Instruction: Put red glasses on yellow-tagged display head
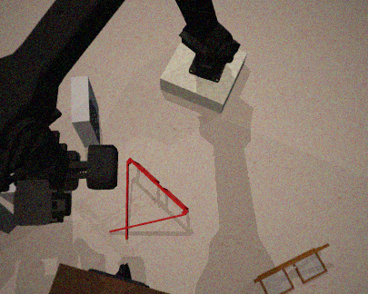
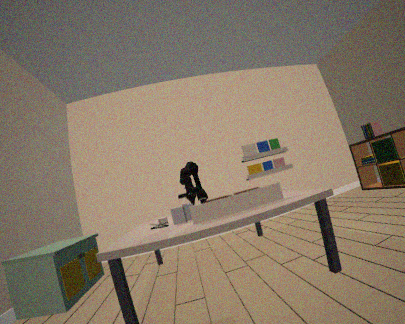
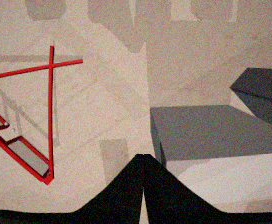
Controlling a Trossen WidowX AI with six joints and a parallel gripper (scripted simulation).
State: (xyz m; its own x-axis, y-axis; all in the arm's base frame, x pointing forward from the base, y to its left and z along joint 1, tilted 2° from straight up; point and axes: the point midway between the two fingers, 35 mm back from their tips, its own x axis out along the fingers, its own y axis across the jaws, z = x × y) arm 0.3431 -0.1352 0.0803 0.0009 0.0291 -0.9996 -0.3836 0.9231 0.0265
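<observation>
Right now my gripper tip is 11 cm to the left of the small peg, 7 cm above it and 6 cm past it.
</observation>
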